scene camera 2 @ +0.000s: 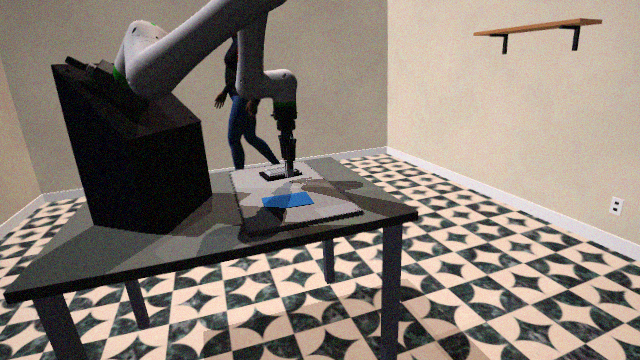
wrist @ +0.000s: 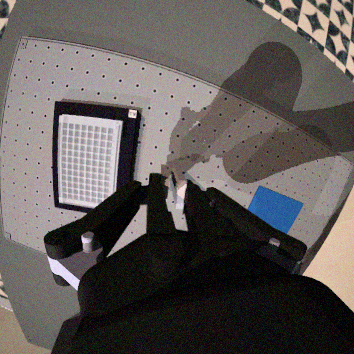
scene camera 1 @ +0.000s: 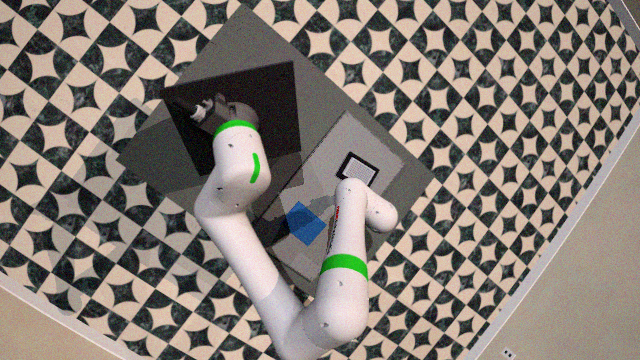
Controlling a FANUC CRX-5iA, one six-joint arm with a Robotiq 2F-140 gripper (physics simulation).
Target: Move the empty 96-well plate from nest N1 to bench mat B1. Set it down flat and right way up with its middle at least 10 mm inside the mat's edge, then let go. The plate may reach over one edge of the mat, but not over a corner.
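Places are measured from the arm's base along level axes (x back, y down, z right), in millimetres.
Pixels of known places: gripper, fingertip midpoint: [scene camera 2: 289, 176] [wrist: 168, 175]; arm's base at its link origin: [scene camera 2: 126, 93] [scene camera 1: 232, 123].
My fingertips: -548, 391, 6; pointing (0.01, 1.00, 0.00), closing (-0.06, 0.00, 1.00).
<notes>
For each thing: its top centre in the pictures, then the offset to it from my fingertips, as dx, dy, dz. Level surfaces: height alone.
- white 96-well plate at its top centre: [wrist: 84, 164] [scene camera 1: 359, 172] [scene camera 2: 279, 169] +3, -6, -114
- black nest at its top centre: [wrist: 87, 163] [scene camera 1: 358, 172] [scene camera 2: 280, 171] +3, +6, -114
- blue mat at its surface level: dy +19
- grey perforated board at its surface level: dy +21
- dark table at its surface level: dy +33
The white 96-well plate [scene camera 1: 360, 170] [scene camera 2: 275, 171] [wrist: 87, 160] sits right way up in the black nest [scene camera 1: 344, 167] [scene camera 2: 270, 178] [wrist: 129, 150]. In the wrist view more of the nest's black rim shows on the plate's right side. My gripper [scene camera 2: 288, 175] [wrist: 168, 175] is shut, with its fingertips close together and no plate between them. It points down low beside the nest, on the side toward the mat; whether it touches the board I cannot tell. The arm hides it in scene camera 1. The blue mat [scene camera 1: 306, 225] [scene camera 2: 295, 200] [wrist: 276, 207] lies flat, with no plate on it.
The nest and mat are on a grey perforated board [scene camera 1: 345, 130] [scene camera 2: 330, 207] [wrist: 165, 80] on the dark table [scene camera 2: 115, 255]. A large black box [scene camera 1: 275, 105] [scene camera 2: 150, 175] stands on the table by the arm. A person [scene camera 2: 240, 120] is behind the table.
</notes>
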